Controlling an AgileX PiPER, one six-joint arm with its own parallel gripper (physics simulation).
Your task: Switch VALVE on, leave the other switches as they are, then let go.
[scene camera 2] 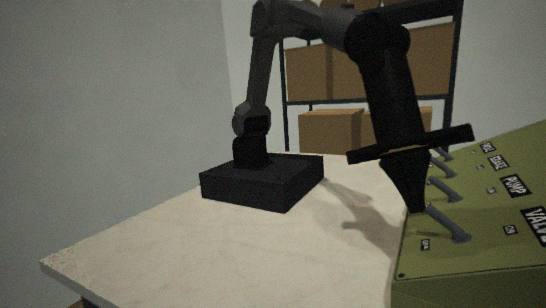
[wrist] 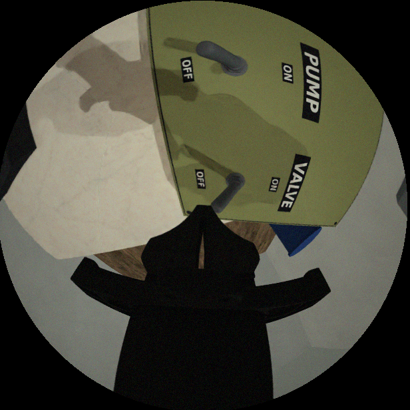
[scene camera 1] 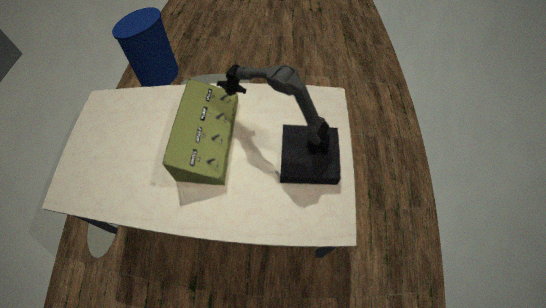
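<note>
The green switch box [scene camera 1: 182, 135] [scene camera 2: 450, 265] [wrist: 345, 145] carries four grey levers. The VALVE lever [scene camera 1: 226, 98] [scene camera 2: 445, 223] [wrist: 227, 193] leans to its OFF side. The PUMP lever [scene camera 1: 220, 116] [scene camera 2: 445, 189] [wrist: 223, 58] also leans to OFF. The BRAKE lever [scene camera 1: 216, 137] [scene camera 2: 443, 167] and DRIVE lever [scene camera 1: 212, 161] [scene camera 2: 442, 154] lean the same way. My black gripper [scene camera 1: 232, 92] [scene camera 2: 417, 211] [wrist: 203, 214] is shut with its fingertips together, holding nothing. The tips are right beside the free end of the VALVE lever; whether they touch it I cannot tell.
The box stands on a pale table [scene camera 1: 125, 120] [scene camera 2: 200, 250] [wrist: 100, 185], near its back edge in scene camera 1. My black base block [scene camera 1: 310, 170] [scene camera 2: 245, 187] stands to the right there. A blue cylinder [scene camera 1: 147, 52] [wrist: 295, 239] is beyond the table. A shelf rack [scene camera 2: 284, 120] with boxes stands behind.
</note>
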